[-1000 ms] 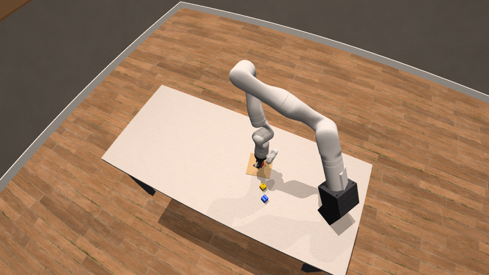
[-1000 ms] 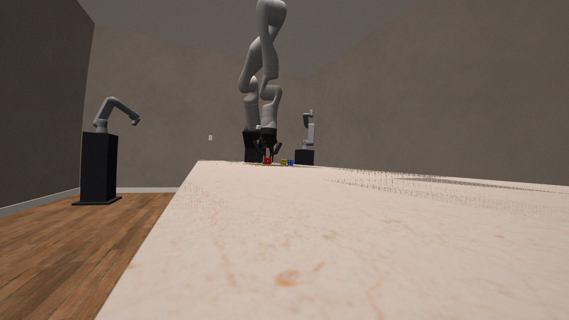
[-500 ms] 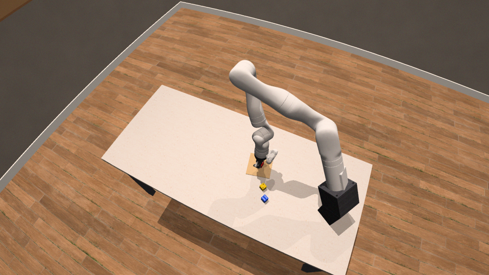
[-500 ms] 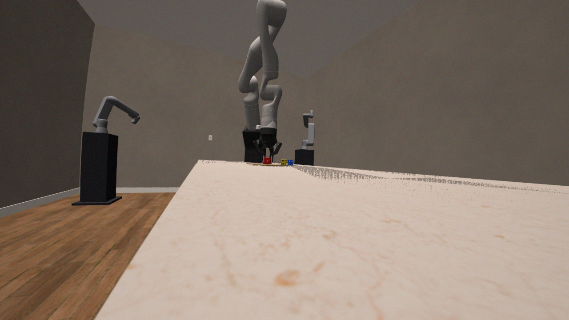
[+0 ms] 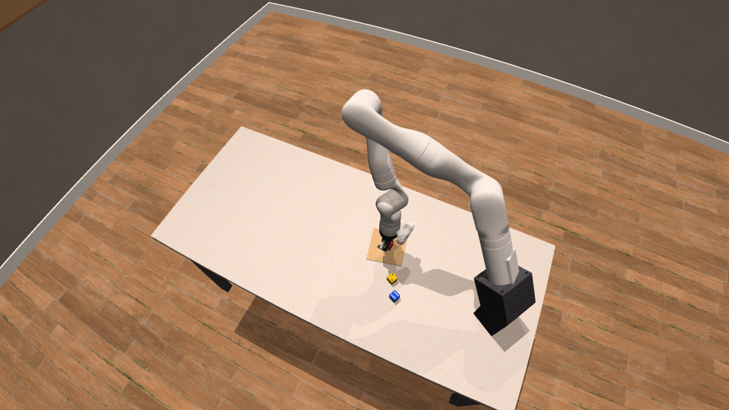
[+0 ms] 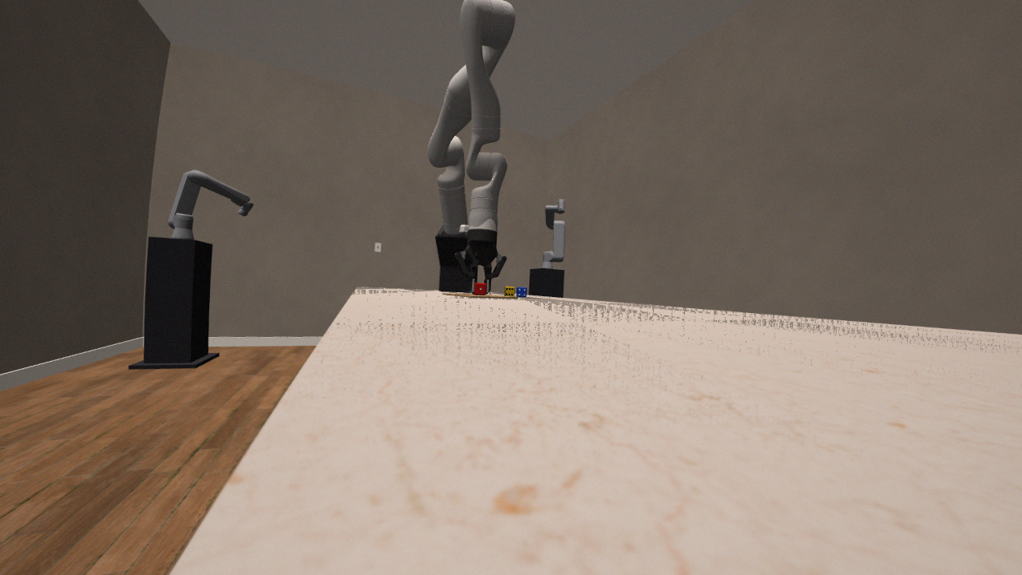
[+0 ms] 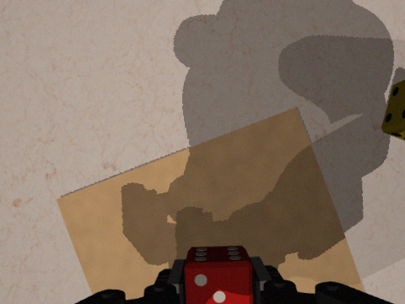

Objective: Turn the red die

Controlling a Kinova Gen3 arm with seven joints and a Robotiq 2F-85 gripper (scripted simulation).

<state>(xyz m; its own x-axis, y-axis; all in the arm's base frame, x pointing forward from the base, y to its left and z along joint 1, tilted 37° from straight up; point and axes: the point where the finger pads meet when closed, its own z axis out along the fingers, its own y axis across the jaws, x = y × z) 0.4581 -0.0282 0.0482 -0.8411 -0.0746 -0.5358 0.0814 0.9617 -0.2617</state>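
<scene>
Right now my hand is 1 cm above the red die. Round my hand: blue die 18 cm to the left, 11 cm behind, 1 cm below; yellow die 12 cm to the left, 7 cm behind, 1 cm below; tan mat 2 cm below.
</scene>
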